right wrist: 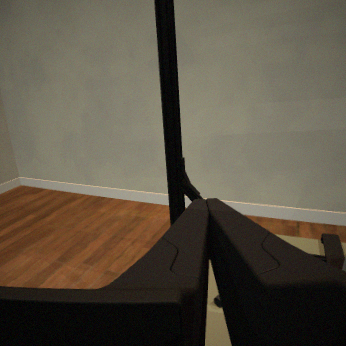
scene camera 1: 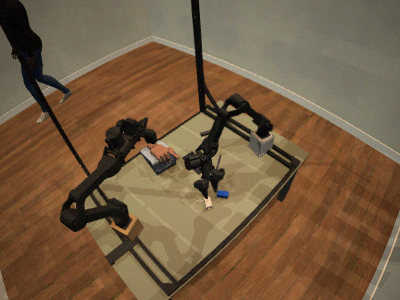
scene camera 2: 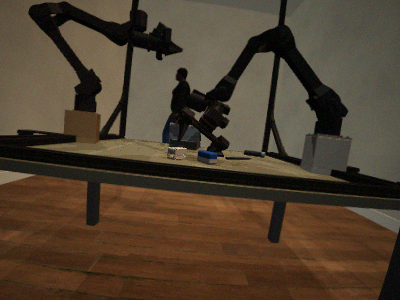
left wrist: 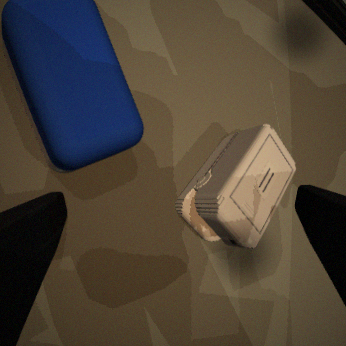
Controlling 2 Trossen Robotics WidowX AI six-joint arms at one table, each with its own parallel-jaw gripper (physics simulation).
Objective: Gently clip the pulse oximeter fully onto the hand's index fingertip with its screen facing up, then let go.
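Places are measured from the left arm's base along level axes (x ahead, y left, z up), in centimetres.
Where they show: left gripper, between the fingertips: (scene camera 1: 211,195) (scene camera 2: 191,150) (left wrist: 181,199); right gripper, between the fingertips: (right wrist: 204,209) (scene camera 1: 147,117) (scene camera 2: 182,50); left arm's base, origin of its link: (scene camera 1: 262,133) (scene camera 2: 327,136); right arm's base, origin of its link: (scene camera 1: 123,221) (scene camera 2: 84,112).
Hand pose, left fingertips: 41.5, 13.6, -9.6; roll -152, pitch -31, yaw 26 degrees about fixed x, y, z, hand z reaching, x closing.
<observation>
Each offset is from my left fingertips to the top centre of the thing, as dx, dy, dz. "*": to the spot under its first point.
The small white pulse oximeter @(+3.3, +2.4, +0.6) (scene camera 1: 208,203) (scene camera 2: 176,153) (left wrist: 245,187) lies on the table. In the left wrist view its outlined face with two short dark lines is turned up at a slant; I cannot tell whether that is the screen. My left gripper (scene camera 1: 211,194) (scene camera 2: 199,145) (left wrist: 181,199) is open and low, with the oximeter showing between its fingertips, nearer the right one. The hand (scene camera 1: 161,151) rests on a grey and white support (scene camera 1: 159,165), one finger extended to the right. My right gripper (scene camera 2: 181,50) (right wrist: 204,209) is shut, empty and high above the table.
A blue block @(-5.4, +1.9, +0.6) (scene camera 1: 222,194) (scene camera 2: 207,156) (left wrist: 75,85) with a pale underside lies close beside the oximeter. A thin dark pen-like thing @(-14.5, -17.3, -1.7) (scene camera 2: 238,158) and a dark cylinder @(-21.4, -40.1, +0.1) (scene camera 2: 254,153) lie farther right. Black rails edge the table, and dark posts @(* -28.4, -59.6, +38.4) (scene camera 1: 199,60) (right wrist: 170,110) stand at it.
</observation>
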